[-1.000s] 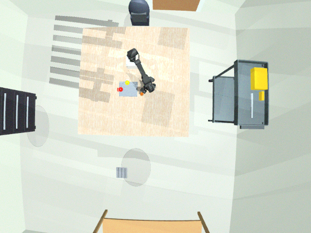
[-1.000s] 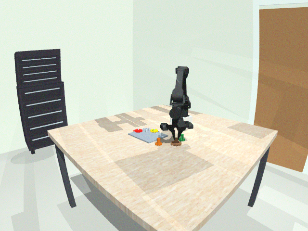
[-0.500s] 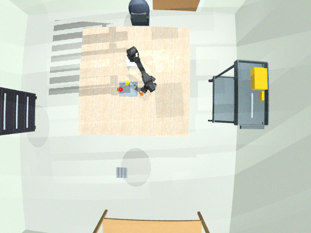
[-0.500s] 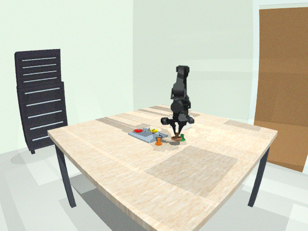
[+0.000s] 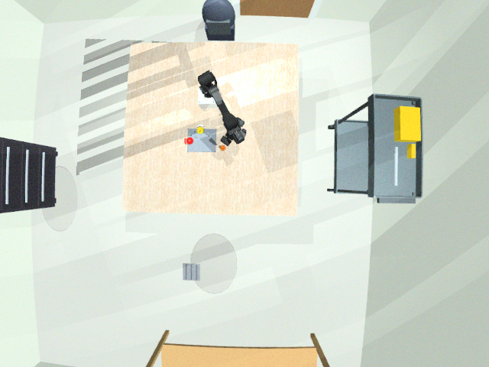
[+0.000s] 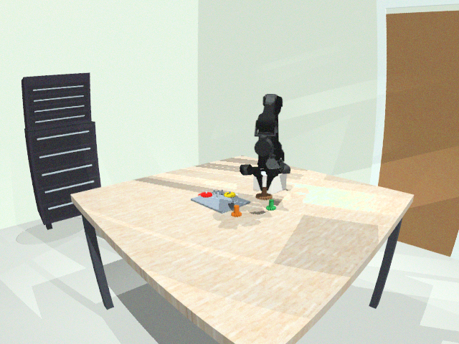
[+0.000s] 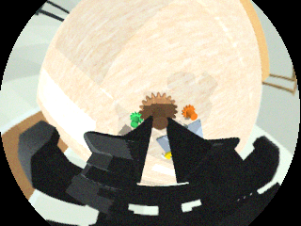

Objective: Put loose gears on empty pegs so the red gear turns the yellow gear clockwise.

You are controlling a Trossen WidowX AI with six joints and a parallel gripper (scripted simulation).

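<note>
Right now the yellow gear is 6 cm behind my gripper tip, 24 cm to the right of it and 9 cm below it. From my gripper tip the other things lie so: brown gear (1 cm below); then orange gear (7 cm ahead, 8 cm to the right, 9 cm below); then green gear (8 cm behind, 2 cm to the right, 9 cm below).
</note>
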